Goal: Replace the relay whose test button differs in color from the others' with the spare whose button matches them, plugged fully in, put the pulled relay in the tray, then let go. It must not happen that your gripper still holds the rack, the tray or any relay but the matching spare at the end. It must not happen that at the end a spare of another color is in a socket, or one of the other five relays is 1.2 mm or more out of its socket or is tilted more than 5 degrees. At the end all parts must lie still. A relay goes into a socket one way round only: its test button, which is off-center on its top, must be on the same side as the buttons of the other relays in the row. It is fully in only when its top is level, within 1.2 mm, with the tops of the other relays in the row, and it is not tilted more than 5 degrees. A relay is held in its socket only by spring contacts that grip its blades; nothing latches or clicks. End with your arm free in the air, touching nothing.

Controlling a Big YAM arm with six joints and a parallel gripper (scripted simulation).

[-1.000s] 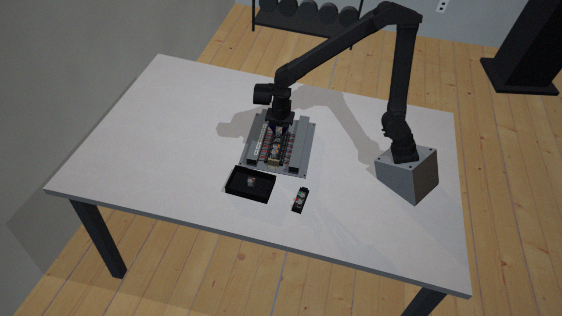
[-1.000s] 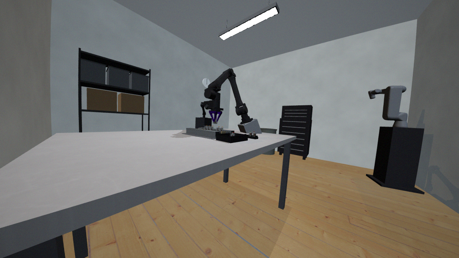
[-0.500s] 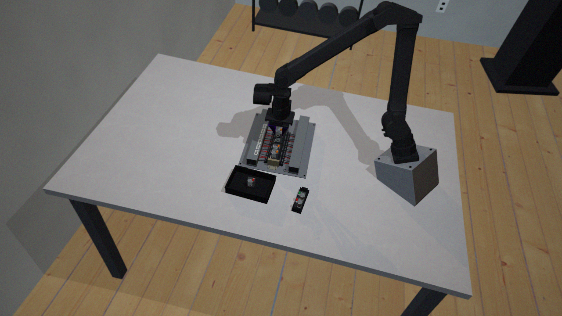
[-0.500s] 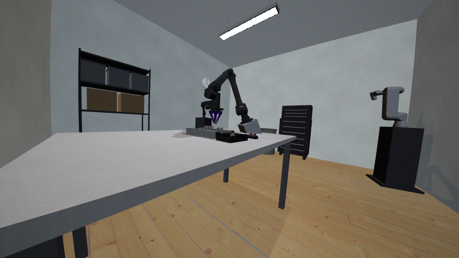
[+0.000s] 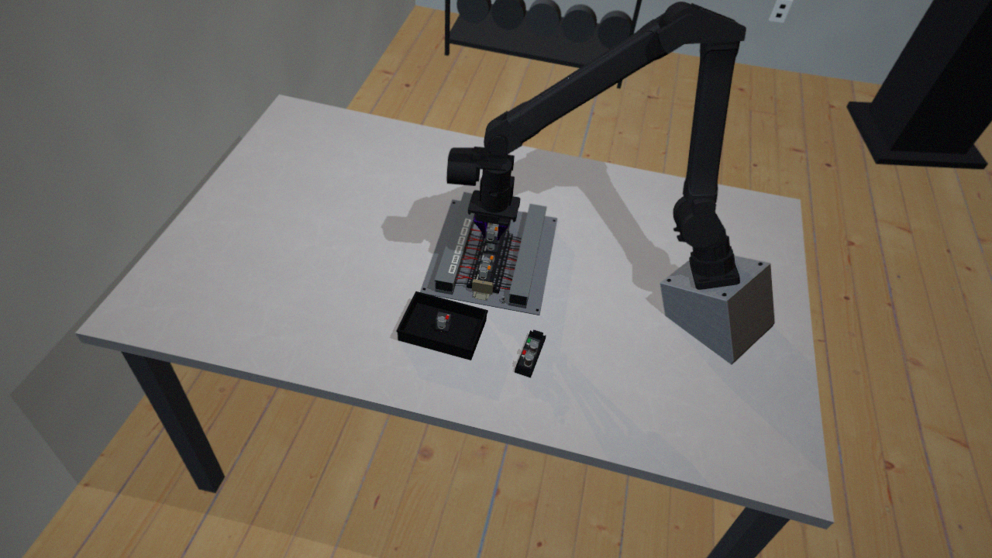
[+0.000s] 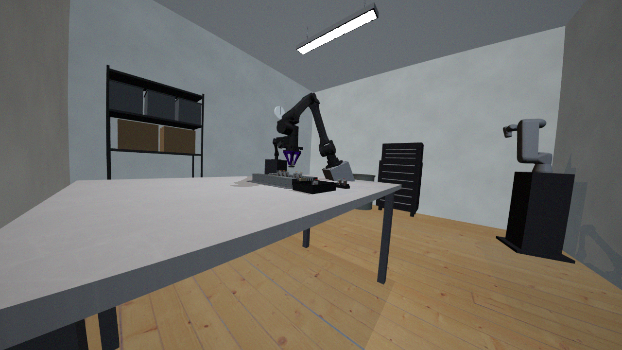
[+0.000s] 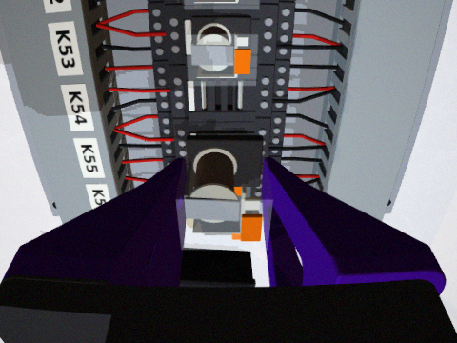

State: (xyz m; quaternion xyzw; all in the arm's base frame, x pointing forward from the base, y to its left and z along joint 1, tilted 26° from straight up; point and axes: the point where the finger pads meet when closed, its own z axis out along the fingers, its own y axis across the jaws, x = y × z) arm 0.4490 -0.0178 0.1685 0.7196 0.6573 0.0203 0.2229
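Right now my hand is 1 cm past the grey panel, 5 cm to the left of it and 11 cm above it.
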